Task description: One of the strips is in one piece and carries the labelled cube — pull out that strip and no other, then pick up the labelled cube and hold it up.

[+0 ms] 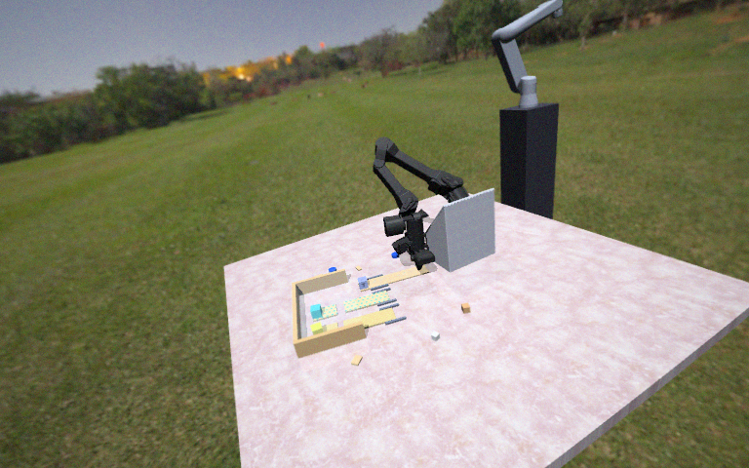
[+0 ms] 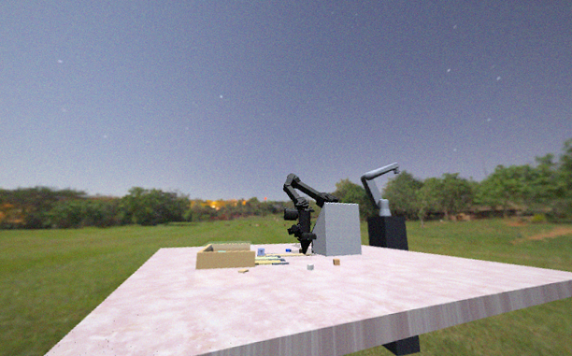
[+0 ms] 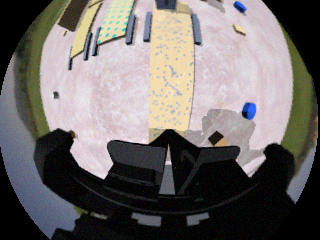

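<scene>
Now: the labelled cube 210 mm ahead of my gripper tip, 20 mm above it and 10 mm to the right of it.
</scene>
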